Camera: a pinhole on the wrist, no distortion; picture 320 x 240 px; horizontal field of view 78.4 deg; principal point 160.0 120.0 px. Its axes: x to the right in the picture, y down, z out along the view. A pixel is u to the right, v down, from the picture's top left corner.
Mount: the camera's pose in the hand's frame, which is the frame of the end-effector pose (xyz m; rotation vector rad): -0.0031 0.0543 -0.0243 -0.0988 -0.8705 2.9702
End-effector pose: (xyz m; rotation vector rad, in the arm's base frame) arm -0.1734 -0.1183 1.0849 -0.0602 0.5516 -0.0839
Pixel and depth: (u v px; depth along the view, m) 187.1 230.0 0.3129
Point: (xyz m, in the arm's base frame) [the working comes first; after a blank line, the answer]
In the camera's frame: 0.0432 0.1754 0.3129

-0.1779 -0.3638 1.2643
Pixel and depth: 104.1 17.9 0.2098
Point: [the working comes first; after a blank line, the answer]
In the camera's frame: -0.0598 -0.1092 0.2098

-0.0220 -0.0855 1.2415
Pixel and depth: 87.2 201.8 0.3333
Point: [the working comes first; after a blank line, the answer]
In the camera's frame: -0.1237 0.1390 0.3333

-0.0130 -0.3687 1.2154
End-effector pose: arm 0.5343 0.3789 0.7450 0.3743 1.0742 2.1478
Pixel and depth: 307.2 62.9 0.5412
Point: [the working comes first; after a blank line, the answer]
In the camera's frame: 0.4061 -0.1575 0.5412

1.1500 0.3931 1.0093
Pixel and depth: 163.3 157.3 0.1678
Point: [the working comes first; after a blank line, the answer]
In the camera's frame: 0.0028 0.0319 0.1678

0.6290 0.4497 0.7578
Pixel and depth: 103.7 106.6 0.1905
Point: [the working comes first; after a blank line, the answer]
In the camera's frame: -0.0547 -0.0130 0.1905

0.6026 0.5071 0.8007
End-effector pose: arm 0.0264 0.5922 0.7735 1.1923 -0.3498 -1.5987
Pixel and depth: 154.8 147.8 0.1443
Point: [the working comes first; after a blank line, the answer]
In the camera's frame: -0.0038 0.0204 0.1443

-0.0681 0.5886 0.7888
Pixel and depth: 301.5 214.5 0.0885
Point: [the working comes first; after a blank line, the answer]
In the camera's frame: 0.0638 0.0426 0.0885

-0.0120 0.6579 0.8043
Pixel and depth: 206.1 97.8 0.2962
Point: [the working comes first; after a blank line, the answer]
In the camera's frame: 0.0696 -0.0335 0.2962

-0.2172 0.6212 0.8786
